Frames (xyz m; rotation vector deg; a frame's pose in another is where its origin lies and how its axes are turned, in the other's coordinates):
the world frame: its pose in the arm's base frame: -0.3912 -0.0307 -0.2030 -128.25 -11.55 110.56
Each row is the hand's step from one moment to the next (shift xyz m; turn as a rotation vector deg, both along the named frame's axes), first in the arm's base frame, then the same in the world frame.
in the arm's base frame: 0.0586 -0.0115 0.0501 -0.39 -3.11 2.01
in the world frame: -0.0421 -0.0008 -0.0656 -2.68 2.59 -0.05
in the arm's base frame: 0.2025 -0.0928 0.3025 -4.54 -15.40 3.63
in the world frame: -0.2818 0.0202 -0.2475 -7.54 14.27 3.25
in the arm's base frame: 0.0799 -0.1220 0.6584 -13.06 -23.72 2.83
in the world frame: -0.6497 -0.0289 -0.1782 -9.85 22.68 11.40
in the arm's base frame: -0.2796 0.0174 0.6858 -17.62 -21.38 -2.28
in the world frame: -0.6993 -0.1658 0.1799 -5.09 21.60 16.74
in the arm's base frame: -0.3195 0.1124 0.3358 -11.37 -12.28 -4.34
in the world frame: -0.3469 -0.1798 0.2735 -0.19 13.10 11.28
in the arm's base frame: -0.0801 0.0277 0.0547 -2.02 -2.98 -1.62
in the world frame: -0.0586 -0.0380 0.0727 0.61 3.29 2.09
